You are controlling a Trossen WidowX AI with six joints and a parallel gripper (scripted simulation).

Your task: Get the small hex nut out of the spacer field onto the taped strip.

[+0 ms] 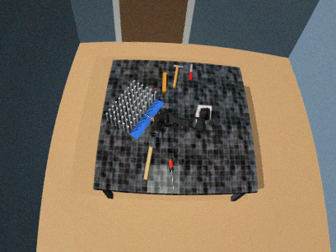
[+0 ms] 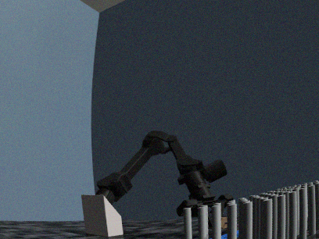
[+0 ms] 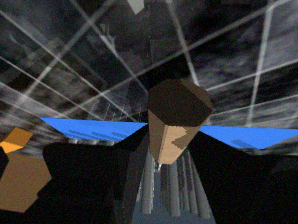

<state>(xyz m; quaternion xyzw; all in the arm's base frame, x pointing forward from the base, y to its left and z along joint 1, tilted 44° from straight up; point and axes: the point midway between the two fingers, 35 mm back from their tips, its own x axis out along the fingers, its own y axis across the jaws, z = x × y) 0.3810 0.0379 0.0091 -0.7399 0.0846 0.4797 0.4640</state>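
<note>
Right now my gripper tip is 7 cm short of the blue taped strip, 4 cm to the left of it and 3 cm above it. Round my gripper tip: tiny red speck (1 cm behind, 33 cm to the right, 2 cm below); orange stick (10 cm behind, 40 cm to the right, 1 cm below); wooden-handled pick (8 cm ahead, 6 cm to the right).
</note>
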